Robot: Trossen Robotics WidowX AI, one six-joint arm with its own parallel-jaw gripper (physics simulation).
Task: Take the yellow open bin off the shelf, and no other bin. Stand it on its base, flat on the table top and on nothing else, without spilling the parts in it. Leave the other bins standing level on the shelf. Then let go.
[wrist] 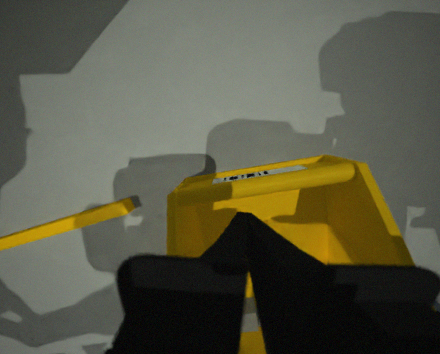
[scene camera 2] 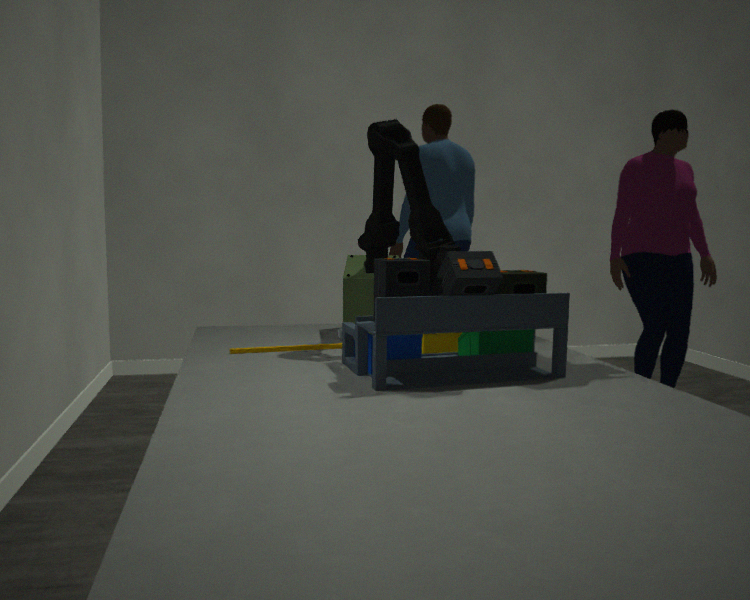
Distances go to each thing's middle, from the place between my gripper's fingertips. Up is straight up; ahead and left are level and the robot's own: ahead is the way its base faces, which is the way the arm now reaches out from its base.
Scene:
Now: hand 3 cm short of the yellow open bin (scene camera 2: pixel 440 342), 2 cm to the right of it and 1 cm below it. From my hand the other things lie so: green bin (scene camera 2: pixel 508 341) 19 cm ahead, 10 cm to the left, 2 cm above; then blue bin (scene camera 2: pixel 398 346) 23 cm ahead, 13 cm to the right, 2 cm above.

